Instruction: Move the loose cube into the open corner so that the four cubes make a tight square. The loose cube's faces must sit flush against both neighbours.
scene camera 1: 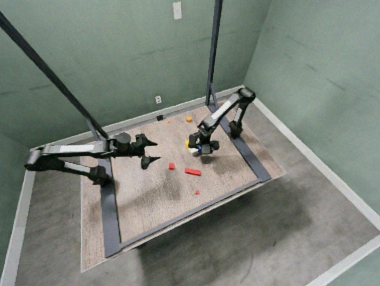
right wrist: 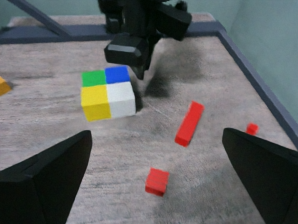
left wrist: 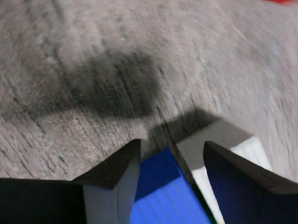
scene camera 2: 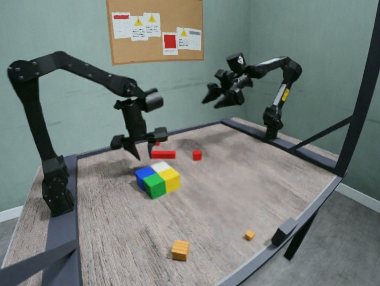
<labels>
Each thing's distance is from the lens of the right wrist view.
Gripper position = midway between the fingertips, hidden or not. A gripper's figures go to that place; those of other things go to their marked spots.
my left gripper (right wrist: pixel 144 75): 40 cm
my right gripper (right wrist: pixel 158 135): 11 cm
</labels>
